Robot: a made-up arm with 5 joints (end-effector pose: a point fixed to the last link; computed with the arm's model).
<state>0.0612 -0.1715 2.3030 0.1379 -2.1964</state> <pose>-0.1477 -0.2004 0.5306 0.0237 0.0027 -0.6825 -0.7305</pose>
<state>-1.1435 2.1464 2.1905 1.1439 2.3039</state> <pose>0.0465 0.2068 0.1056 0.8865 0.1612 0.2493 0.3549</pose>
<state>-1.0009 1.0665 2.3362 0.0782 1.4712</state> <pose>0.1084 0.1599 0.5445 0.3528 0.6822 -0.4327 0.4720</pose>
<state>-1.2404 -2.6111 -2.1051 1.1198 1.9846</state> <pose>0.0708 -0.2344 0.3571 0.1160 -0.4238 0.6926 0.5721</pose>
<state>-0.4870 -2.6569 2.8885 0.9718 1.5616</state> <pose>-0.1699 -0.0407 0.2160 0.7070 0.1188 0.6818 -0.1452</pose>
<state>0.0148 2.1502 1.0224 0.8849 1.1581</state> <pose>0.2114 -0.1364 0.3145 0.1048 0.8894 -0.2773 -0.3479</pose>
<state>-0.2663 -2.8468 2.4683 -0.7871 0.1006</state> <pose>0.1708 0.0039 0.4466 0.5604 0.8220 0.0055 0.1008</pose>
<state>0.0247 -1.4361 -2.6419 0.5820 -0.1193</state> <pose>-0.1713 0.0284 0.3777 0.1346 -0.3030 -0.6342 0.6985</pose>
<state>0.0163 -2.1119 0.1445 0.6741 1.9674</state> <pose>-0.2322 -0.1950 0.2368 0.2216 -0.1472 -0.0459 -0.9629</pose>
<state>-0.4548 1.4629 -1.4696 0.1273 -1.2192</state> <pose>0.0828 0.1453 0.2760 0.6552 0.3376 0.6467 0.1965</pose>
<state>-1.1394 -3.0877 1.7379 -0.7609 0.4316</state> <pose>0.2371 0.1660 0.4351 0.7371 0.6262 -0.0480 0.2496</pose>
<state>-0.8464 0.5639 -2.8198 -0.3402 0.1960</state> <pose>-0.0702 0.0831 0.3738 0.0787 0.1686 -0.2000 0.9620</pose>
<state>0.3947 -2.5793 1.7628 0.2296 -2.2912</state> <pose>-0.2133 -0.1751 0.1526 0.6478 -0.4913 0.5776 -0.0731</pose>
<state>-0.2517 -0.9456 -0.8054 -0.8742 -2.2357</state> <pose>0.1983 0.0951 0.4971 0.8592 0.4926 -0.0839 0.1100</pose>
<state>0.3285 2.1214 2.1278 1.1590 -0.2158</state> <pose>0.1271 -0.1300 0.2469 0.1687 -0.9674 0.1419 0.1247</pose>
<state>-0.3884 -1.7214 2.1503 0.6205 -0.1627</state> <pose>-0.0841 -0.1590 0.2934 0.3311 0.3273 0.0019 -0.8850</pose>
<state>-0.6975 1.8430 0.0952 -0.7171 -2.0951</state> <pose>0.0252 -0.1877 0.1850 0.5976 -0.3634 0.4505 -0.5549</pose>
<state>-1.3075 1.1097 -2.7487 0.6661 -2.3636</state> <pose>0.1806 0.3522 0.3923 0.2048 -0.3998 -0.8812 0.1469</pose>
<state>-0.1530 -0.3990 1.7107 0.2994 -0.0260</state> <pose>-0.0835 -0.2103 0.4471 0.4256 -0.2431 0.0670 -0.8691</pose>
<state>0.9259 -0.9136 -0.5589 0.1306 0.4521</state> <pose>-0.2162 -0.1899 0.5224 0.4763 -0.5666 -0.2842 -0.6094</pose>
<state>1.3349 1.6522 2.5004 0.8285 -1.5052</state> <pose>-0.1707 -0.2652 0.2468 0.3665 -0.6899 0.3109 -0.5414</pose>
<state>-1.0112 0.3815 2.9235 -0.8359 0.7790</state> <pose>-0.0837 0.0012 0.3401 0.3088 -0.2366 0.6142 -0.6866</pose>
